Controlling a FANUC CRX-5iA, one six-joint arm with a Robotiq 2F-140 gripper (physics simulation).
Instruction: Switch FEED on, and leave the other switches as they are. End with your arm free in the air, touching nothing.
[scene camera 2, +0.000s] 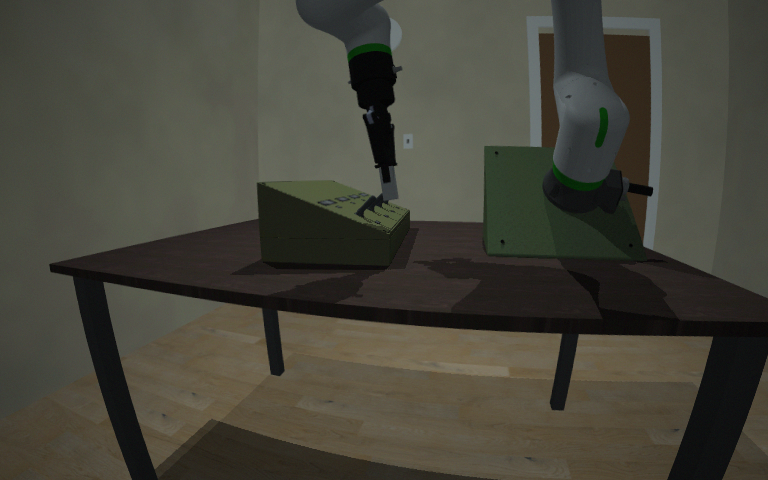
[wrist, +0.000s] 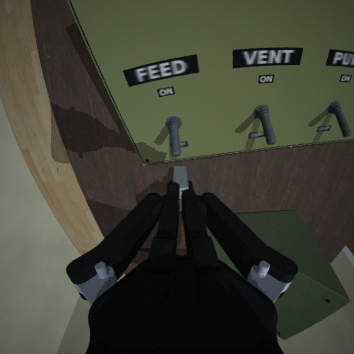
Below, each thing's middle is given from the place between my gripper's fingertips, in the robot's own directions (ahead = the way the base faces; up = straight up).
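There's an olive switch box (scene camera 2: 318, 222) that's 40 mm below my hand, 150 mm to the right of it and 170 mm ahead of it.
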